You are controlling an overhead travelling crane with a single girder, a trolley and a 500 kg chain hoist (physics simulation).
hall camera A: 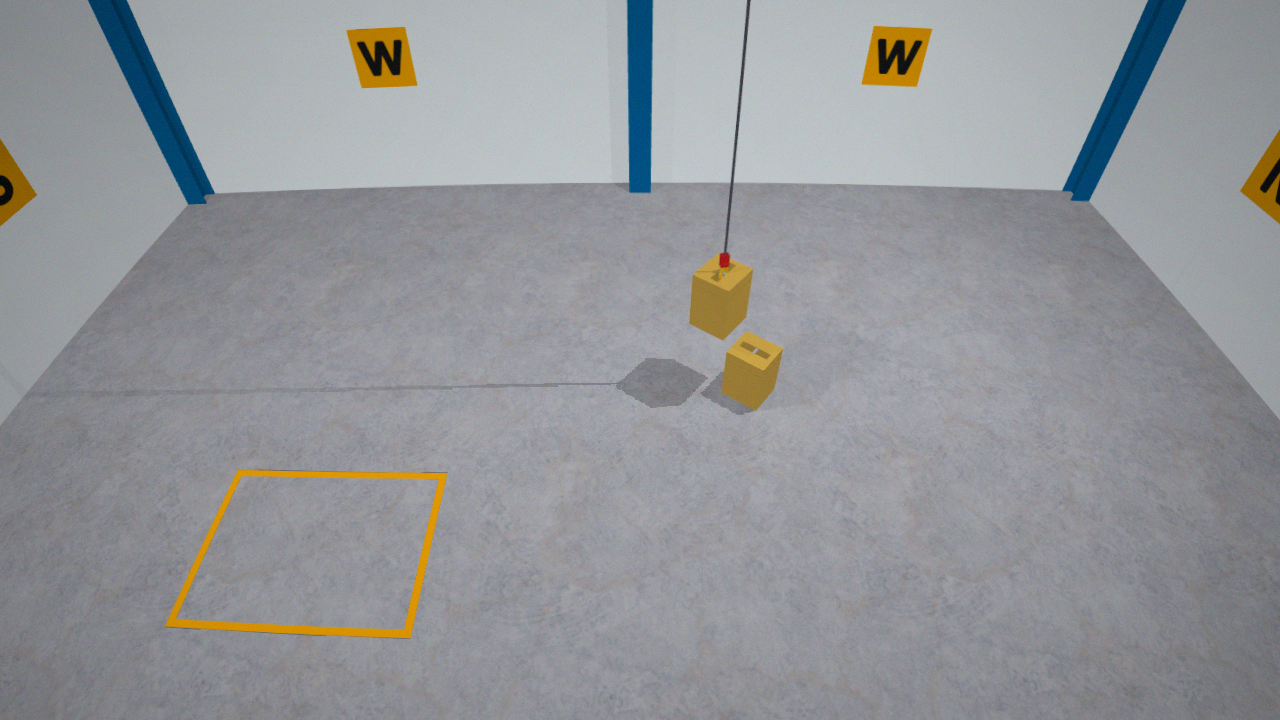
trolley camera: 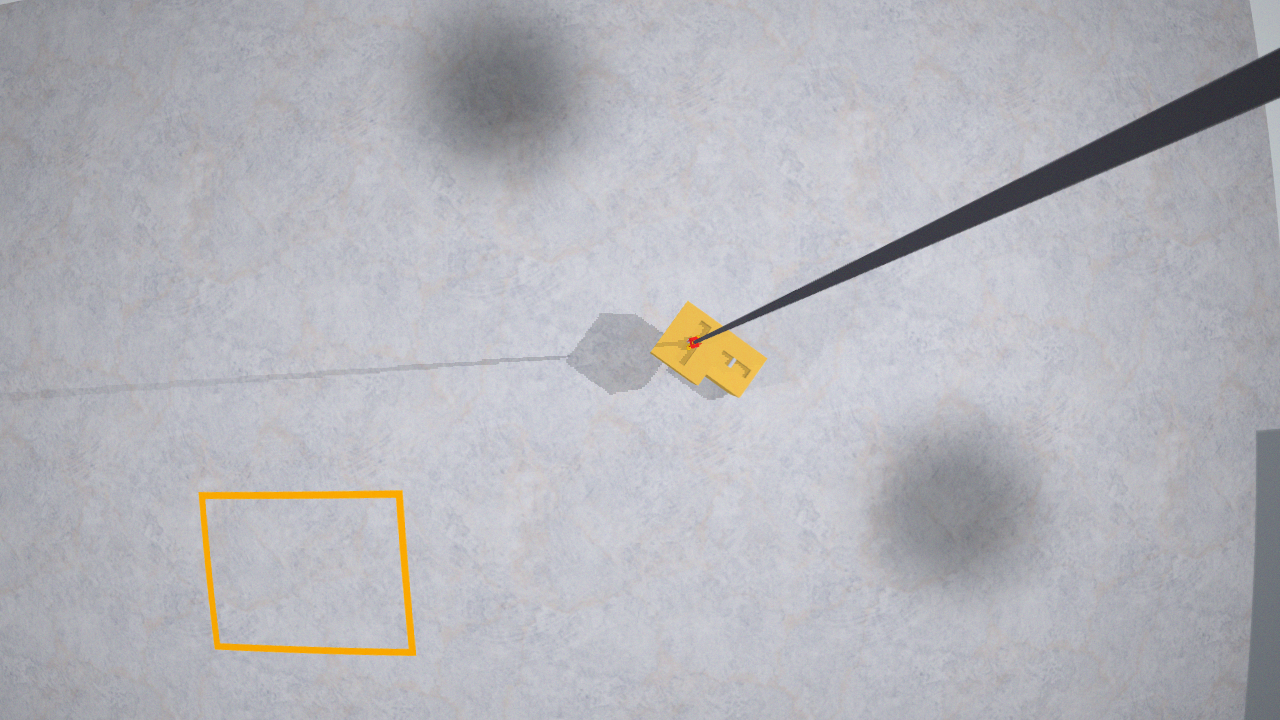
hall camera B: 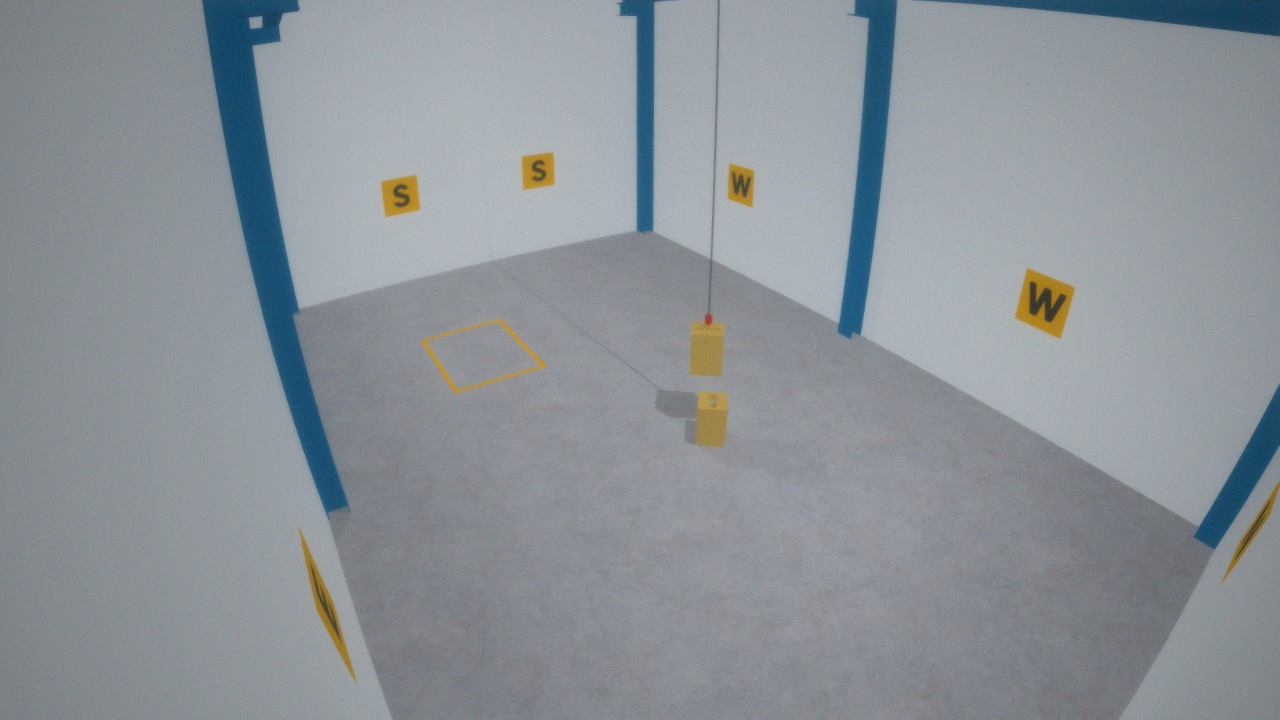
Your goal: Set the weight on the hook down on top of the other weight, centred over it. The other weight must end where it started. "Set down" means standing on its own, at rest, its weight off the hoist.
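The hook with its red block [hall camera A: 724,260] [hall camera B: 708,319] [trolley camera: 693,342] holds a yellow weight [hall camera A: 719,308] [hall camera B: 706,355] [trolley camera: 673,336] by its slotted top. This weight hangs upright in the air. The other yellow weight [hall camera A: 750,383] [hall camera B: 711,428] [trolley camera: 756,360] stands upright on the floor, slot facing up. In the hall camera B view a gap shows between the hanging weight's underside and the standing weight's top. In the trolley view the hanging weight is offset to the upper left and hides part of the standing one. In the hall camera A view it is up and left.
The dark chain [hall camera A: 735,134] [hall camera B: 713,161] [trolley camera: 984,207] runs up from the hook. A yellow-orange square outline [hall camera A: 427,555] [hall camera B: 500,377] [trolley camera: 406,573] is marked on the floor. Blue columns [hall camera A: 639,98] [hall camera B: 645,125] stand along the white walls. The hanging weight's shadow [hall camera A: 660,383] [trolley camera: 614,353] lies on the floor.
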